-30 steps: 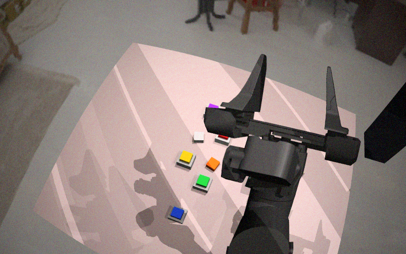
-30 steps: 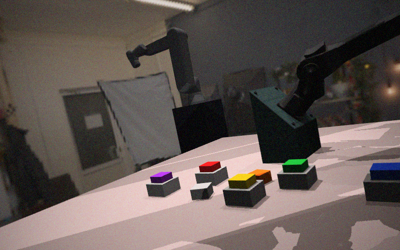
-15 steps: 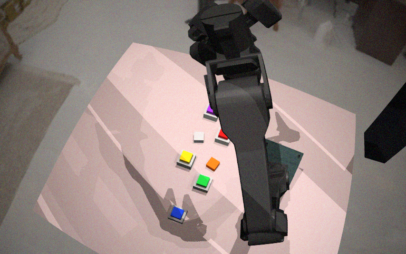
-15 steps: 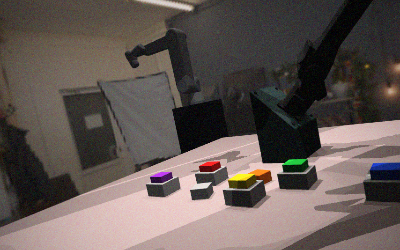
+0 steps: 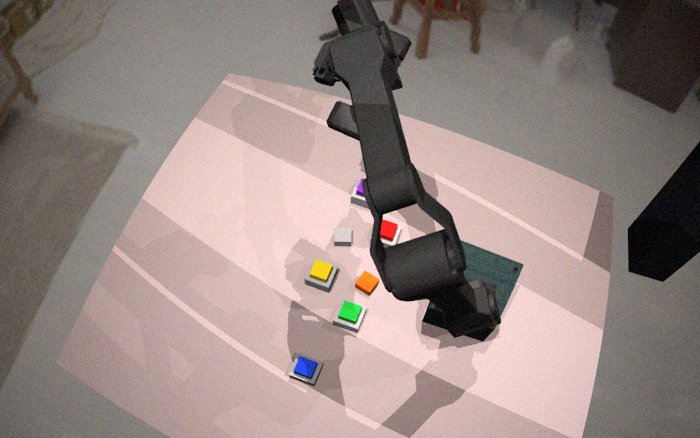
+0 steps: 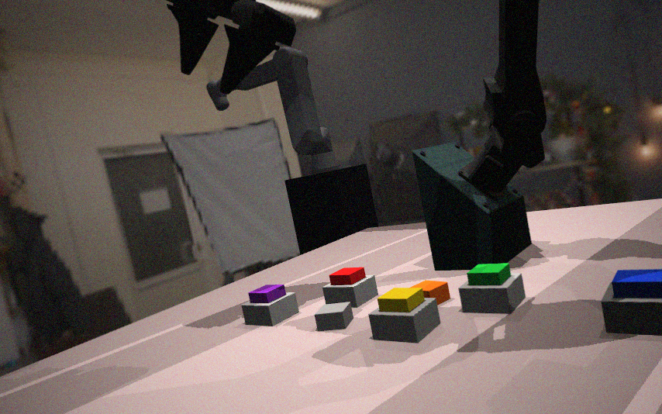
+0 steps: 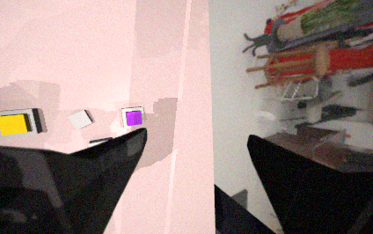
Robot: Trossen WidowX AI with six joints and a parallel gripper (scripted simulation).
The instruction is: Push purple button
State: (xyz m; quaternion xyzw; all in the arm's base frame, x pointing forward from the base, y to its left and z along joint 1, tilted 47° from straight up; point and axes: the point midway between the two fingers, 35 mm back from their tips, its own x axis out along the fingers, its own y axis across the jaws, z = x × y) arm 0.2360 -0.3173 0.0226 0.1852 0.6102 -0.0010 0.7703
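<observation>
Right now the purple button is 20 mm behind my gripper tip, 10 mm to the left of it and 260 mm below it. Also, from my gripper tip: red button 80 mm behind, 90 mm to the left, 260 mm below; then yellow button 10 mm ahead, 210 mm to the left, 260 mm below; then grey block 120 mm to the left, 290 mm below.
</observation>
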